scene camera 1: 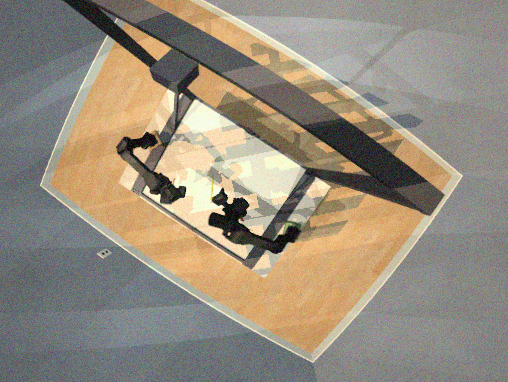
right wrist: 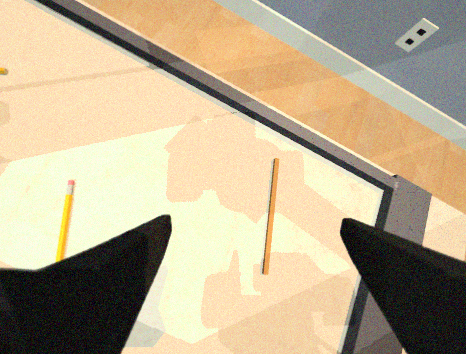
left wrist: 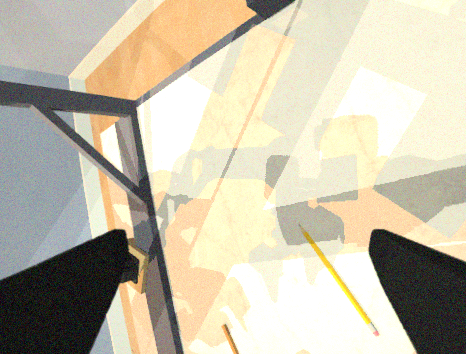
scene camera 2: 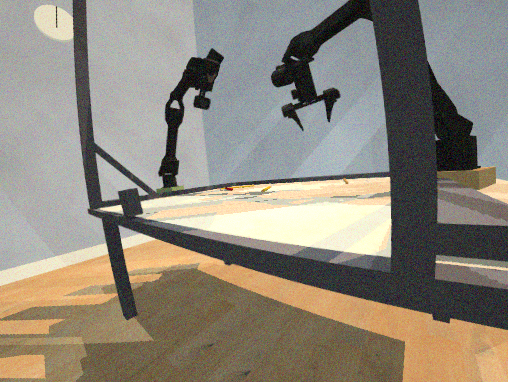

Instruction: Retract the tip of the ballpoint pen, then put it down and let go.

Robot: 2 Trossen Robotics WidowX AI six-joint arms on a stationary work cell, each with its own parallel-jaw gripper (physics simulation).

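Places are measured from the left arm's base along level axes (x left, y back, z up), in metres.
Where they show: left gripper, fingertip midpoint: (scene camera 1: 228, 192) (left wrist: 249, 241) (scene camera 2: 207, 95); right gripper, fingertip midpoint: (right wrist: 255, 224) (scene camera 2: 315, 126); left arm's base, link origin: (scene camera 1: 292, 231); right arm's base, link origin: (scene camera 1: 152, 140) (left wrist: 130, 266) (scene camera 2: 455, 169).
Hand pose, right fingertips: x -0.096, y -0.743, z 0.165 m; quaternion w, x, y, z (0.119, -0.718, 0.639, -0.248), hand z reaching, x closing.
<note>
Each offset is from my right fingertips to the centre of the thing. "spot": to the spot under its first point.
The ballpoint pen cannot be told for certain. A small red piece {spot: dx +0.102, dy +0.412, dz -0.194 m} (scene camera 1: 241, 219) (scene camera 2: 228, 188) lies on the table beside a thin yellow piece {dx +0.169, dy +0.400, dz -0.200 m} (scene camera 2: 244, 186); either may belong to it. A yellow-orange end {spot: dx +0.177, dy +0.307, dz -0.198 m} (right wrist: 3, 71) shows at the left edge of the right wrist view. My left gripper (scene camera 2: 208, 79) (left wrist: 249, 241) is open and empty, above the table and partly over the red piece in scene camera 1. My right gripper (scene camera 1: 174, 194) (scene camera 2: 315, 125) (right wrist: 255, 224) is open and empty, high above an orange stick {dx +0.021, dy -0.086, dz -0.200 m} (right wrist: 270, 215) (left wrist: 230, 340).
A yellow pencil {dx -0.056, dy +0.185, dz -0.200 m} (scene camera 1: 212, 186) (left wrist: 339, 280) (right wrist: 65, 220) with a pink eraser lies on the table between the two arms. A dark frame edges the table, with an upright post (scene camera 2: 407, 150) at the right in scene camera 2. A dark box {dx -0.452, dy +0.355, dz -0.172 m} (scene camera 2: 130, 202) sits at the table's left corner.
</note>
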